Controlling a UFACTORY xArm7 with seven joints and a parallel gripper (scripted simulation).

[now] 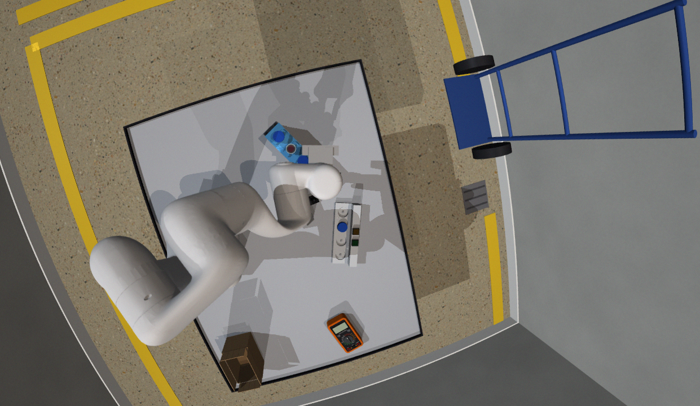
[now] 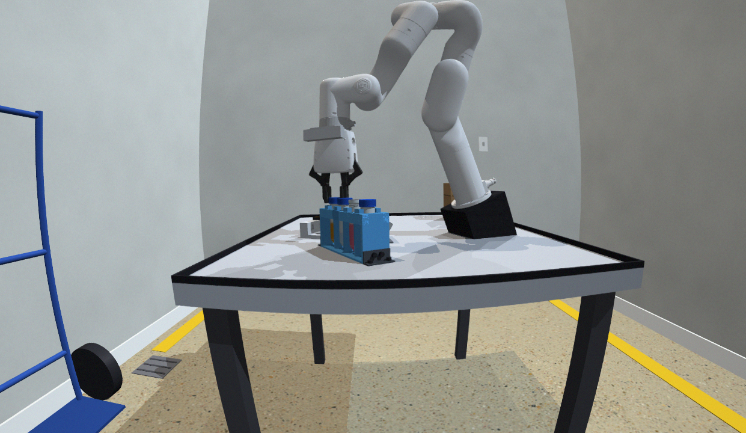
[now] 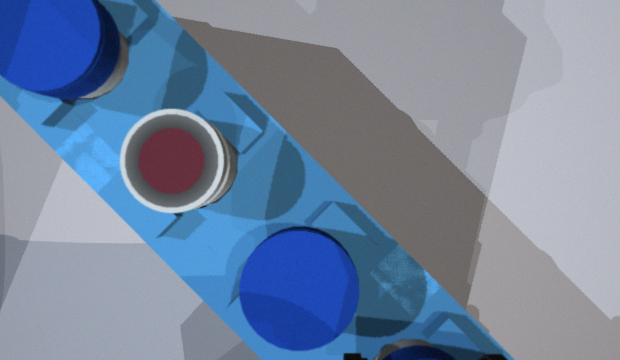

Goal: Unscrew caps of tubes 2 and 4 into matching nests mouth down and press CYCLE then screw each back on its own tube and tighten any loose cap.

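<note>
Right now the threaded tube neck is 10 mm below my hand. Round my hand: key housing 110 mm behind, 80 mm to the right, 80 mm below; then blue cycle key 130 mm behind, 60 mm to the right, 60 mm below; then green ready key 130 mm behind, 100 mm to the right, 60 mm below.
</note>
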